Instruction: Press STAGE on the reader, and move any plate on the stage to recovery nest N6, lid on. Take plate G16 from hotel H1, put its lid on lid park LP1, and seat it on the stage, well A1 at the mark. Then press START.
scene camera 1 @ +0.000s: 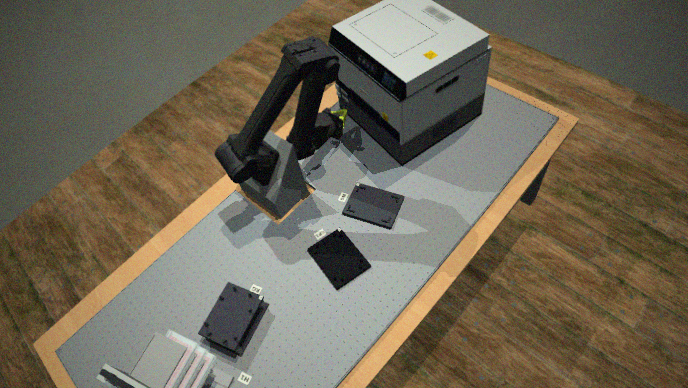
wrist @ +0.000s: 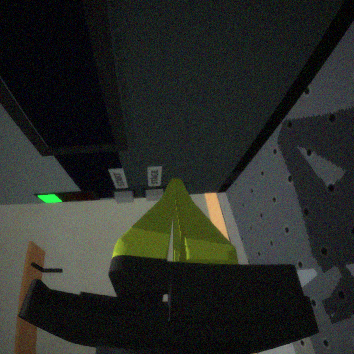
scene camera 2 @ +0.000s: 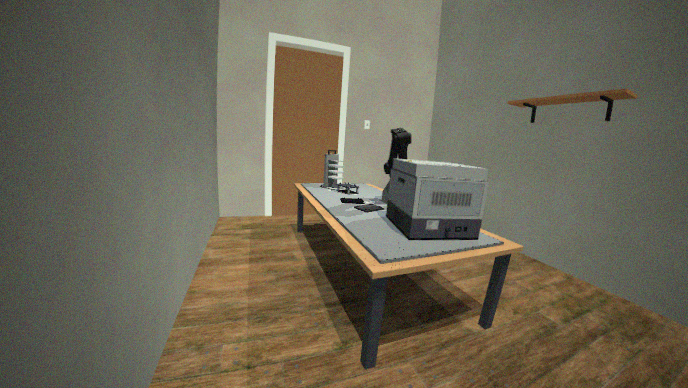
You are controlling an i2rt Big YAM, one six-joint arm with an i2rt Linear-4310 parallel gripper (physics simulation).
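Places are measured from the arm's base along level axes (x ahead, y left, z up), in millimetres.
Pixels of known places: gripper, fingertip midpoint: [scene camera 1: 345, 110] [wrist: 175, 184]; arm's base, link origin: [scene camera 1: 264, 162].
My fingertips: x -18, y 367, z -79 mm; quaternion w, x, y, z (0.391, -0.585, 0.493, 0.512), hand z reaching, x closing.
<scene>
For each thing: its top centre in the pictures, then the offset to it from my fingertips. "spot": a spot on its surface instead.
- STAGE button, surface spot: [wrist: 154, 194] spot: dx -61, dy +31, dz +13 mm
- START button, surface spot: [wrist: 124, 196] spot: dx -61, dy +31, dz +43 mm
- reader, top centre: [scene camera 1: 406, 30] [scene camera 2: 436, 163] dx +131, dy +184, dz +276 mm
- lid park LP1, top centre: [scene camera 1: 338, 255] [scene camera 2: 352, 198] dx +354, dy -409, dz -52 mm
- dark nest, top centre: [scene camera 1: 373, 203] [scene camera 2: 369, 206] dx +309, dy -207, dz -54 mm
- Hotel H1, surface spot: [scene camera 1: 159, 357] spot: dx +337, dy -914, dz +182 mm
My gripper [scene camera 1: 344, 116] [wrist: 175, 184] is shut and empty. Its yellow-green tips are at the reader's front, close to the STAGE button [wrist: 154, 194] in the wrist view; contact cannot be told. The START button [wrist: 124, 196] is beside it. The reader [scene camera 1: 442, 112] [scene camera 2: 450, 197] [wrist: 200, 110] stands at the table's far end; no stage or plate on it shows. The lid park LP1 [scene camera 1: 339, 259] is a bare black pad. The dark nest [scene camera 1: 373, 206] nearer the reader is bare; its label looks like N6. Hotel H1 [scene camera 1: 159, 357] [scene camera 2: 330, 170] holds pale plates; G16 cannot be picked out.
A raised dark stand [scene camera 1: 232, 317] [scene camera 2: 348, 188] is between LP1 and the hotel, its label hard to read. The arm's base [scene camera 1: 280, 182] stands at the table's wooden edge [scene camera 1: 145, 255]. A green light [wrist: 50, 198] shows on the reader. A wall shelf [scene camera 2: 570, 98] [wrist: 27, 300] is beyond.
</scene>
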